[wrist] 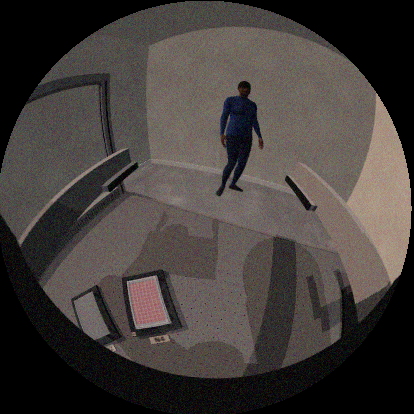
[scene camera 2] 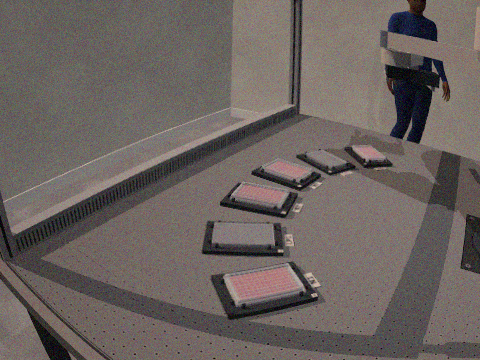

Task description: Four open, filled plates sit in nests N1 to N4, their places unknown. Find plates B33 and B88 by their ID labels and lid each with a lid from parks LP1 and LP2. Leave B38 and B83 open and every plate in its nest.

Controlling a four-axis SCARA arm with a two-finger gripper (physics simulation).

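Places are measured from the arm's base along level axes (x ahead, y left, z up), in millimetres.
Pixels of known places: gripper, between the fingertips: [wrist: 211, 157].
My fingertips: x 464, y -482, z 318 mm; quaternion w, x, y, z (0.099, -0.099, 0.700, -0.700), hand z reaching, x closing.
For each thing: its top centre in the pictures, then the offset to it from my fingertips. "spot": a spot on its surface instead.
- nearest plate, centre of its top: [scene camera 2: 264, 280] dz -279, dx +52, dy +903 mm
- second plate, centre of its top: [scene camera 2: 260, 191] dz -279, dx +243, dy +603 mm
- third plate, centre of its top: [scene camera 2: 287, 167] dz -279, dx +262, dy +424 mm
- farthest plate, centre of its top: [wrist: 144, 300] [scene camera 2: 369, 151] dz -279, dx +97, dy +109 mm
- dark slotted rail, a spot on its surface: [scene camera 2: 160, 170] spot: dz -281, dx +539, dy +648 mm
- dark fixture, a spot on its surface: [scene camera 2: 471, 245] spot: dz -305, dx -339, dy +512 mm
Four plates with pink wells, each in a black nest, stand in an arc in the scene view: the nearest plate [scene camera 2: 265, 282], a second plate [scene camera 2: 260, 195], a third plate [scene camera 2: 287, 170] and the farthest plate [scene camera 2: 368, 153] [wrist: 148, 302], whose nest tag reads N4 in the wrist view. No lid shows on them. A grey lid [scene camera 2: 243, 234] lies in a black park between the nearest two plates; another grey lid [scene camera 2: 327, 159] [wrist: 91, 314] lies beside the farthest plate. Plate IDs are too small to read. My gripper [wrist: 211, 157] is wide open and empty, above the table.
A dark slotted rail [scene camera 2: 160, 170] runs along the table's left edge. A dark fixture [scene camera 2: 471, 245] partly shows at the right edge of the scene view. A person in blue [scene camera 2: 412, 95] [wrist: 240, 125] stands beyond the table. Shadows lie around the farthest plate.
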